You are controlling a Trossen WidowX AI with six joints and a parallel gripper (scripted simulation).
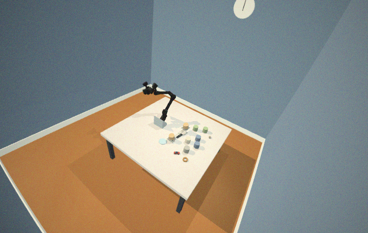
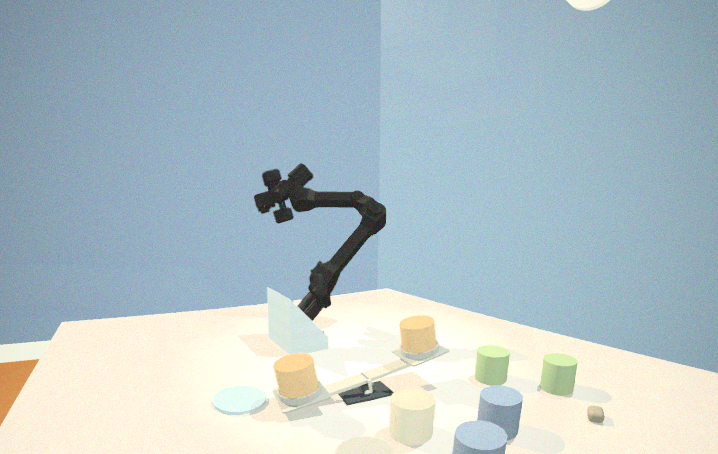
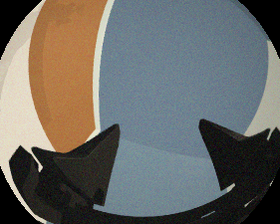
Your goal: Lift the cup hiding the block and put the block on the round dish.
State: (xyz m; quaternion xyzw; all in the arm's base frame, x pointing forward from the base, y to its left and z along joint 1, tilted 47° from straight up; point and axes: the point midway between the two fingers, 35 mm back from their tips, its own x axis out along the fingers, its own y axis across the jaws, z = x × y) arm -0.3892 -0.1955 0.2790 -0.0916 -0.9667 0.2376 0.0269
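My gripper tip is 72 cm short of the orange cup, 24 cm to the left of it and 33 cm above it. From my gripper tip the other things lie so: round light-blue dish: 66 cm ahead, 31 cm to the right, 39 cm below; teal block: 72 cm ahead, 21 cm to the right, 35 cm below; red toy car: 91 cm ahead, 34 cm to the right, 38 cm below.
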